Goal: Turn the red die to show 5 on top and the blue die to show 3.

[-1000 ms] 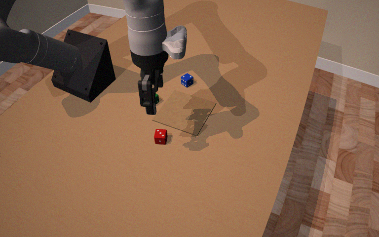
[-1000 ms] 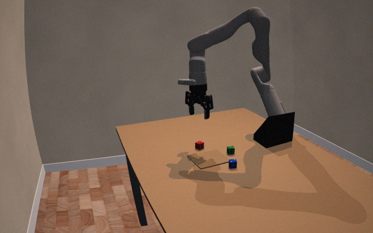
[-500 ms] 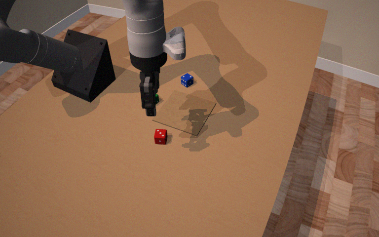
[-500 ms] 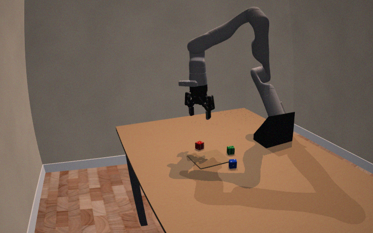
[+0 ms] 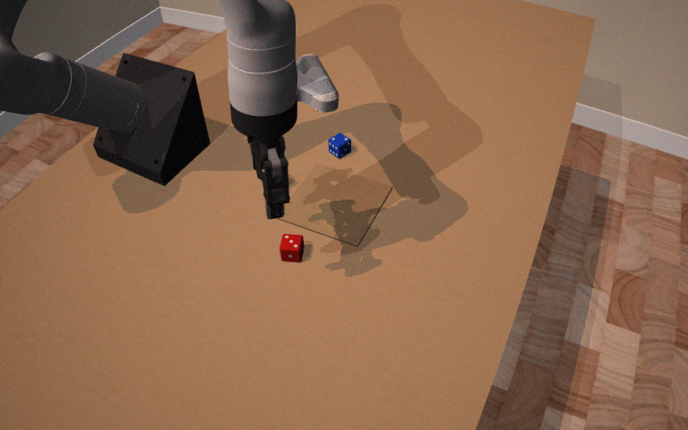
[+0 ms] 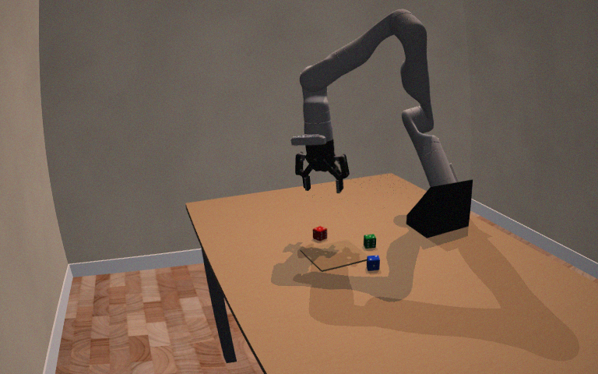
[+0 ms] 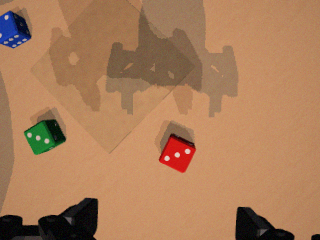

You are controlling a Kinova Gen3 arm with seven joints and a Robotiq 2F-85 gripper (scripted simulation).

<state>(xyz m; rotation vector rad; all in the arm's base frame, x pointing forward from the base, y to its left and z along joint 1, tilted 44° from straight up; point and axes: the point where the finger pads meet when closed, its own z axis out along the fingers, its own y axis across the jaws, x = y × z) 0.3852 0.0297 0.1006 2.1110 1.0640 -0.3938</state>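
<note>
My hand is 120 mm above the red die, 20 mm short of it and 10 mm to the right of it. Round my hand: thin tan mat 140 mm to the left, 140 mm below; blue die 240 mm to the left, 120 mm below, 60 mm behind; green die 120 mm below, 110 mm to the left, 100 mm behind.
</note>
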